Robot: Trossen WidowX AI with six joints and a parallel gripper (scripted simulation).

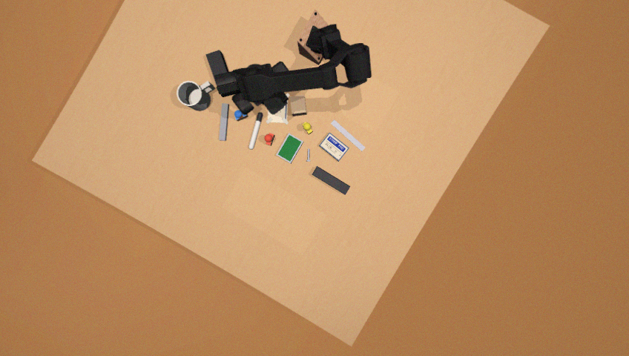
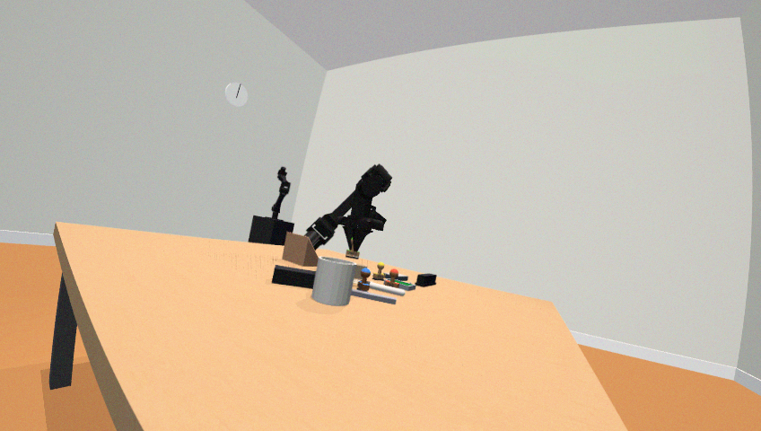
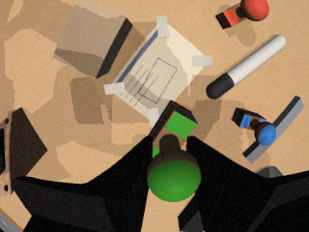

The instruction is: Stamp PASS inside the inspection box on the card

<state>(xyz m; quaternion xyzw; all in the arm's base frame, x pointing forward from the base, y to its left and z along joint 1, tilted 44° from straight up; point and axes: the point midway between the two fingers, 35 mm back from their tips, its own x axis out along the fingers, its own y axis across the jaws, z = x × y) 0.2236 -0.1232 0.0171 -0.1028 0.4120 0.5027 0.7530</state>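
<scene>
Now: the white card 100 mm below my gripper tip, 30 mm to the left of it and 10 mm ahead of it. Round my gripper tip: tan block: 100 mm to the left, 70 mm below, 20 mm behind; then green-knobbed stamp: right at my gripper tip; then white marker: 100 mm ahead, 80 mm below, 10 mm to the right.
</scene>
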